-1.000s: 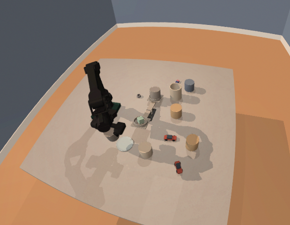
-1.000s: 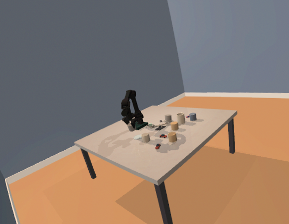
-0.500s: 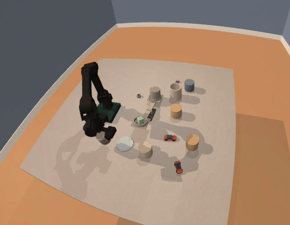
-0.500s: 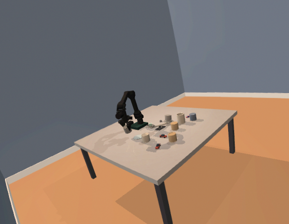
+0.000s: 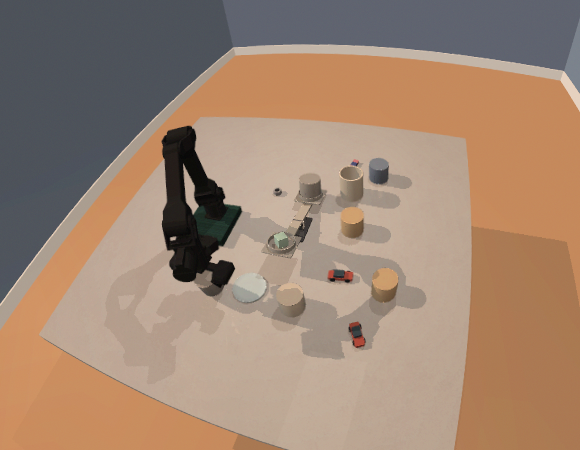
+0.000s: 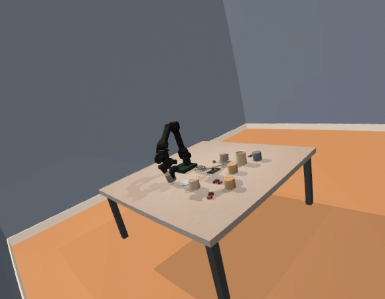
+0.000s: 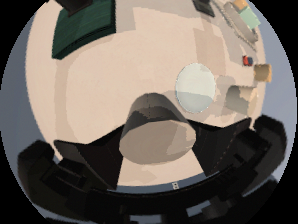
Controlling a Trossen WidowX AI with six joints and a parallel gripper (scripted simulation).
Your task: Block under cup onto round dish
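My gripper tip is now 10 cm short of the round dish, 4 cm to the right of it and 4 cm above it. Also, from my gripper tip: beige cylinder: 24 cm ahead, 4 cm to the left, 1 cm below; then balance: 17 cm ahead, 29 cm to the left, 2 cm below; then balance beam: 16 cm ahead, 29 cm to the left.
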